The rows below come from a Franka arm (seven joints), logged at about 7 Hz.
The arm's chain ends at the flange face. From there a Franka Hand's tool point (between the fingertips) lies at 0.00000 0.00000 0.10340 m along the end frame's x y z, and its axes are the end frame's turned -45 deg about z.
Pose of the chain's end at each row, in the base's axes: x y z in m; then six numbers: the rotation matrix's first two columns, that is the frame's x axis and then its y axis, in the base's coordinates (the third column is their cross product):
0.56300 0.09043 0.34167 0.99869 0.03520 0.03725 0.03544 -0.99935 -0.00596
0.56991 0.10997 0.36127 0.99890 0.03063 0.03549 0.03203 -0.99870 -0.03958
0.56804 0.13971 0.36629 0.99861 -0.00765 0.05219 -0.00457 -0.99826 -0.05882
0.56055 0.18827 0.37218 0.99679 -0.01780 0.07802 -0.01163 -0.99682 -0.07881
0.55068 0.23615 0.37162 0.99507 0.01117 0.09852 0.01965 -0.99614 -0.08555
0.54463 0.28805 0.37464 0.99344 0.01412 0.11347 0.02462 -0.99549 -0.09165
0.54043 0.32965 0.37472 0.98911 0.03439 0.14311 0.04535 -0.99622 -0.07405
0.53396 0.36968 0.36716 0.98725 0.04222 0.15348 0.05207 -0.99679 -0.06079
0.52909 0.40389 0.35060 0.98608 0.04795 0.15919 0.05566 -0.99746 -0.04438
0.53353 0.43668 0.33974 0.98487 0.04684 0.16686 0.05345 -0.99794 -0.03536
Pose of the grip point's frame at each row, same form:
0.56683 0.09118 0.23834 0.68112 0.73154 0.03055 0.73124 -0.68176 0.02213
0.57345 0.11418 0.25802 0.68368 0.72785 0.05308 0.72898 -0.68453 -0.00289
0.57347 0.14576 0.26321 0.70936 0.70047 0.07850 0.70289 -0.71129 -0.00469
0.56874 0.19630 0.26942 0.71306 0.69227 0.11090 0.69661 -0.71744 -0.00056
0.56073 0.24515 0.26910 0.68973 0.71228 0.13016 0.71752 -0.69648 0.00917
0.55618 0.29775 0.27235 0.68506 0.71390 0.14504 0.71988 -0.69393 0.01543
0.55491 0.33789 0.27267 0.66734 0.72875 0.15356 0.73147 -0.68012 0.04883
0.54951 0.37671 0.26518 0.66127 0.73469 0.15151 0.73491 -0.67498 0.06554
0.54529 0.40933 0.24862 0.65791 0.73922 0.14395 0.73662 -0.67140 0.08118
0.55058 0.44120 0.23786 0.65861 0.73877 0.14299 0.73420 -0.67253 0.09298

